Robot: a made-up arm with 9 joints. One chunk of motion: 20 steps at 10 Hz.
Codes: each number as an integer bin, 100 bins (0 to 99) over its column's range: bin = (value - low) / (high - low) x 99, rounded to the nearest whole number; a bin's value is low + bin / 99 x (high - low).
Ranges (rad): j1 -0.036..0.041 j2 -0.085..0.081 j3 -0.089..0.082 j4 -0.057..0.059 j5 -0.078..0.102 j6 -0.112..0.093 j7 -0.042..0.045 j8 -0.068..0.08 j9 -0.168..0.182
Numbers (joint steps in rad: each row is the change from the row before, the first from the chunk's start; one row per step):
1: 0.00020 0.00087 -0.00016 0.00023 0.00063 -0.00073 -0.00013 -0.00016 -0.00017
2: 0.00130 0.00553 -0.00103 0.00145 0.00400 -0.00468 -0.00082 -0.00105 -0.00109
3: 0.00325 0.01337 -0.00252 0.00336 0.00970 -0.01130 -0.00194 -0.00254 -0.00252
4: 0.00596 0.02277 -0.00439 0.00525 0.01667 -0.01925 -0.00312 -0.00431 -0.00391
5: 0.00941 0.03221 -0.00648 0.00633 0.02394 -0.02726 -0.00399 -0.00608 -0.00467
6: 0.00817 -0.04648 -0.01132 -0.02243 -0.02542 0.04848 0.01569 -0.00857 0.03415
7: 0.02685 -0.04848 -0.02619 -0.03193 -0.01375 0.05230 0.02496 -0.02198 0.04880
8: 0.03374 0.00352 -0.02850 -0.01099 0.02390 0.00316 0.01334 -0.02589 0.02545
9: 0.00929 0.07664 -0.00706 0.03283 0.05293 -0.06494 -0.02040 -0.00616 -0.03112
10: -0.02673 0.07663 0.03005 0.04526 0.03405 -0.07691 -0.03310 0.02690 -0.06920
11: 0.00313 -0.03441 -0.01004 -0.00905 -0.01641 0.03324 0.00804 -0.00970 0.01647
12: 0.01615 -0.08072 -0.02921 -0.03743 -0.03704 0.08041 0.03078 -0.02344 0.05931
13: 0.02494 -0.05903 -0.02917 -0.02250 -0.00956 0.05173 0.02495 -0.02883 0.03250
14: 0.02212 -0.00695 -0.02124 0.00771 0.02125 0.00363 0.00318 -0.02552 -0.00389
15: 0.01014 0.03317 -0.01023 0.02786 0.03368 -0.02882 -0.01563 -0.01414 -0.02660
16: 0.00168 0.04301 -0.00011 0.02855 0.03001 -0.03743 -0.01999 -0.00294 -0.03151
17: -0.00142 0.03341 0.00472 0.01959 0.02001 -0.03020 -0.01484 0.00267 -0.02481
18: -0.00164 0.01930 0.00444 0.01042 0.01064 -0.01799 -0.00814 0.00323 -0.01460
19: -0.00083 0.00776 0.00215 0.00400 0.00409 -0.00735 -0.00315 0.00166 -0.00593
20: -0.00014 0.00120 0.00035 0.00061 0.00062 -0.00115 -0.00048 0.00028 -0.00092
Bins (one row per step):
1: 47 51 51 49 43 54 48 45 47
2: 48 54 51 50 45 52 47 45 47
3: 50 59 50 52 48 49 46 44 47
4: 54 64 49 53 52 45 44 43 46
5: 58 70 48 54 56 41 43 41 46
6: 57 23 45 30 29 78 66 40 57
7: 81 22 36 21 35 79 76 31 61
8: 90 53 35 39 56 56 63 28 55
9: 58 96 47 77 72 23 25 41 39
10: 12 96 69 87 62 17 10 63 28
11: 50 30 46 41 34 70 57 39 52
12: 67 3 35 17 23 93 83 30 64
13: 78 15 35 29 38 79 76 26 57
14: 75 47 39 55 55 56 51 28 46
15: 59 70 46 72 61 40 30 36 40
16: 48 76 51 73 59 36 25 44 39
17: 44 71 54 65 54 40 31 47 41
18: 44 62 54 58 49 45 39 48 43
19: 45 55 53 52 45 51 44 47 46
20: 46 51 52 49 43 54 47 46 47

